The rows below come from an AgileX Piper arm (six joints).
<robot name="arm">
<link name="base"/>
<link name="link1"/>
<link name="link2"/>
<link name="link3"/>
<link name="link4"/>
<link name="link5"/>
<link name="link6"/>
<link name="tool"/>
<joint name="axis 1" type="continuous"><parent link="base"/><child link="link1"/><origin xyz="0 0 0.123" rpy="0 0 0"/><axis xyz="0 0 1"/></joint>
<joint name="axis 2" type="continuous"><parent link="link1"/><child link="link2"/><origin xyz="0 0 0" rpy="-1.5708 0 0"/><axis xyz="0 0 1"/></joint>
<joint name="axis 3" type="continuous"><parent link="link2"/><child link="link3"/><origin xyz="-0.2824 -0.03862 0" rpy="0 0 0"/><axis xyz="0 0 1"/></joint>
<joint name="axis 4" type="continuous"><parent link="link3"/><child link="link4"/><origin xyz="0.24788 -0.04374 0" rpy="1.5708 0 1.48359"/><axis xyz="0 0 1"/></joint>
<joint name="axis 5" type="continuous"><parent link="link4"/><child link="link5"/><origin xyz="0 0 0" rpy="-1.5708 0 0"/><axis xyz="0 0 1"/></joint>
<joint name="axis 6" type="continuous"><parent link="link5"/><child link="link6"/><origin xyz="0 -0.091 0" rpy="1.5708 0 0"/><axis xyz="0 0 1"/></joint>
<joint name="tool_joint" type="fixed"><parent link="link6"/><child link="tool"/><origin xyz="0 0 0" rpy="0 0 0"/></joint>
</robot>
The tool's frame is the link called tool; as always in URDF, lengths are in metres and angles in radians. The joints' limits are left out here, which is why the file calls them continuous.
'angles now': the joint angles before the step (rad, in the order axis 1, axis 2, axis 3, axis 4, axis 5, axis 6). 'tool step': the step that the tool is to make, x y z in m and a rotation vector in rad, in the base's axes. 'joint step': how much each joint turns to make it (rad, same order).
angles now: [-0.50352 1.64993 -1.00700 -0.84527 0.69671 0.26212]
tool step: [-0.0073 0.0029 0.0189 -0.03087 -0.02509 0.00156]
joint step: [-0.00007 -0.05990 0.00014 0.00158 0.01975 -0.02013]
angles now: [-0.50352 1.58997 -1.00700 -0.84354 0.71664 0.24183]
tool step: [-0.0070 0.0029 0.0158 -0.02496 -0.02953 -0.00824]
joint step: [0.00008 -0.05130 0.00009 0.00004 0.01696 -0.00410]
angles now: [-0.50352 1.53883 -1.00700 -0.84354 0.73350 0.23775]
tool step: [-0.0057 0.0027 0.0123 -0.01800 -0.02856 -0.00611]
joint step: [0.00006 -0.04087 -0.00011 0.00199 0.00965 -0.00170]
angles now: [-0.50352 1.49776 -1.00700 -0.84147 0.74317 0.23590]
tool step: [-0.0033 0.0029 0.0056 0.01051 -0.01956 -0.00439]
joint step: [-0.00019 -0.02322 0.00009 0.03003 0.00512 -0.01524]
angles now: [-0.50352 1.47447 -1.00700 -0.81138 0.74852 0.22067]
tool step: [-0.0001 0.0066 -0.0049 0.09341 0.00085 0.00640]
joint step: [-0.00007 -0.00221 -0.00006 0.13626 0.01096 -0.08641]
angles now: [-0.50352 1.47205 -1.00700 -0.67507 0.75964 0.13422]
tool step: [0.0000 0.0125 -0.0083 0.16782 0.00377 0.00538]
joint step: [-0.00012 0.00012 -0.00013 0.22865 0.04023 -0.13437]
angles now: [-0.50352 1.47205 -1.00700 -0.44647 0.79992 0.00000]
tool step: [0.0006 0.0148 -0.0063 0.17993 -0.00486 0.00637]
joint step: [0.00002 -0.00006 0.00020 0.22749 0.05673 -0.11972]
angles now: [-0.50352 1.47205 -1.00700 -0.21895 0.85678 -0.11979]
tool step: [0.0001 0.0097 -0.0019 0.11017 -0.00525 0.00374]
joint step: [-0.00019 -0.00220 0.00004 0.12995 0.04398 -0.06153]
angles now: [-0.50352 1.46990 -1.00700 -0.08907 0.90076 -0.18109]
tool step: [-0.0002 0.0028 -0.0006 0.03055 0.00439 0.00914]
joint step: [-0.00010 0.00016 -0.00018 0.03427 0.01730 -0.02399]
